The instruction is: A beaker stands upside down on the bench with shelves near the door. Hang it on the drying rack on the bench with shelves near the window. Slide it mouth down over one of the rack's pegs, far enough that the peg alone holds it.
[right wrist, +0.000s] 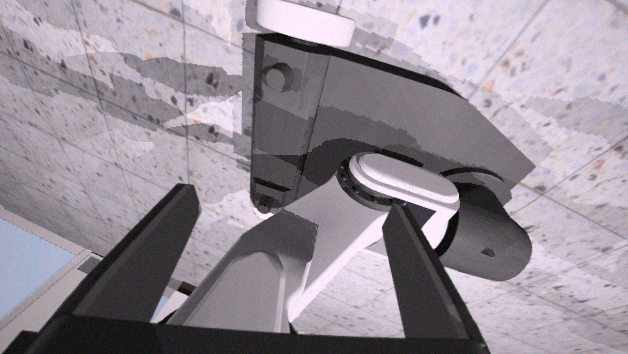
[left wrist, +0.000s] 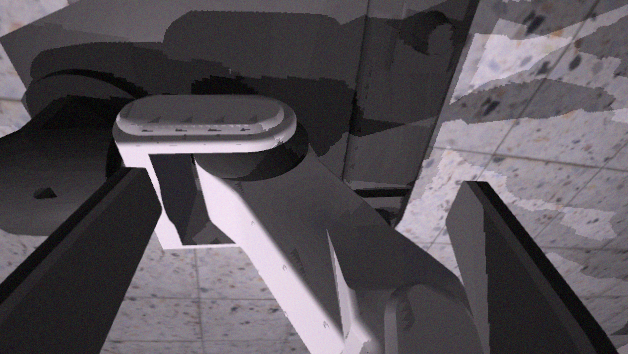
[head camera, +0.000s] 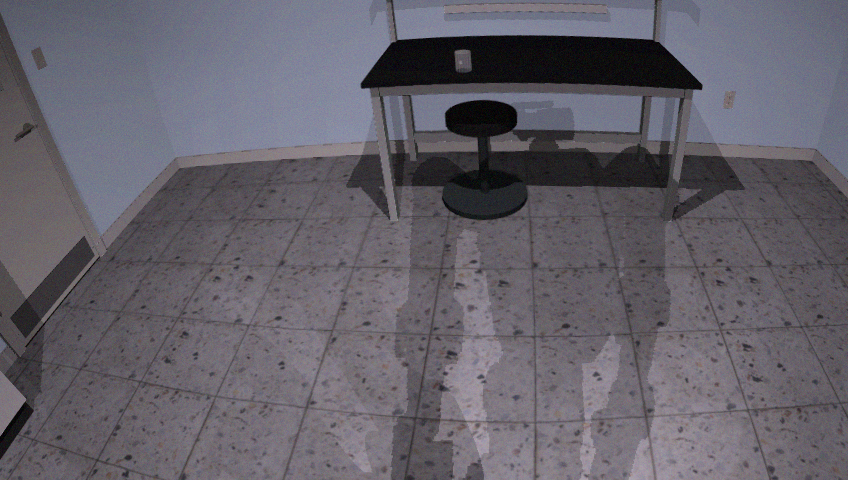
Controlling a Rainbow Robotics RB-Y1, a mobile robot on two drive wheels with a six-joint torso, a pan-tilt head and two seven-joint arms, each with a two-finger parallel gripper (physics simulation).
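Places are measured from the robot's base along level axes (x back, y right, z up), in metres.
Where they show: left gripper, fingertip midpoint: (left wrist: 303,195); right gripper, fingertip midpoint: (right wrist: 295,207).
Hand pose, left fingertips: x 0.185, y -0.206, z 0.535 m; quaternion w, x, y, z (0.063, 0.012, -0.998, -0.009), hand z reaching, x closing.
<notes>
After its pixels a point has its place.
A clear beaker (head camera: 462,61) {x -2.020, y 0.127, z 0.816 m} stands on the black top of a bench (head camera: 553,62) {x -2.107, y 0.556, z 0.763 m} across the room in the head view, left of the bench's middle and near its front edge. My left gripper (left wrist: 303,195) {x 0.185, y -0.206, z 0.535 m} is open and empty, low beside my own arm and base, far from the beaker. My right gripper (right wrist: 295,207) {x 0.125, y 0.207, z 0.539 m} is open and empty on the other side, also far from the beaker. The drying rack does not show in these views.
A black round stool (head camera: 480,117) {x -2.142, y 0.200, z 0.483 m} stands at the bench's front, below the beaker. A door (head camera: 41,220) {x -1.709, y -2.166, z 0.456 m} is at the left. A white-topped corner of furniture (head camera: 8,401) {x -0.738, y -1.863, z 0.173 m} shows at the lower left. Tiled floor (head camera: 285,297) {x -1.507, y -0.751, z 0.001 m} lies before the bench.
</notes>
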